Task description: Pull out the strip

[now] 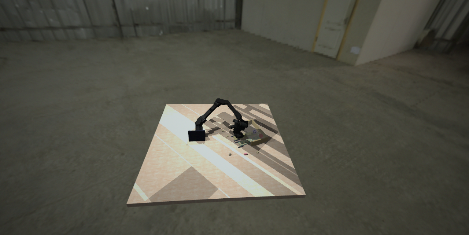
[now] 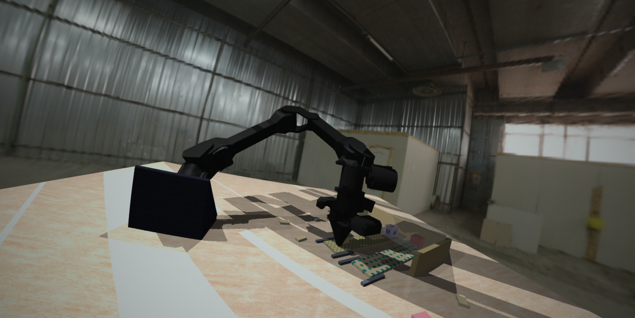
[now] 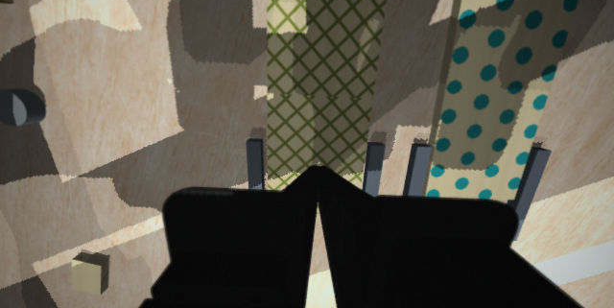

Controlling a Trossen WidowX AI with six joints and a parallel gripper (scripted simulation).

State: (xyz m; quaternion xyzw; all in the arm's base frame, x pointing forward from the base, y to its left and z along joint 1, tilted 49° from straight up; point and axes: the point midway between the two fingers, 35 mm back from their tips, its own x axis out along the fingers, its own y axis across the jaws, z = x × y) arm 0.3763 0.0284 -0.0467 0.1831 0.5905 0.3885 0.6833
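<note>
The labelled cube lies 20 cm ahead of my gripper tip, 7 cm to the left of it and 1 cm above it. Round my gripper tip: red block (6 cm ahead, 22 cm to the right); yellow chip (18 cm ahead, 20 cm to the right).
</note>
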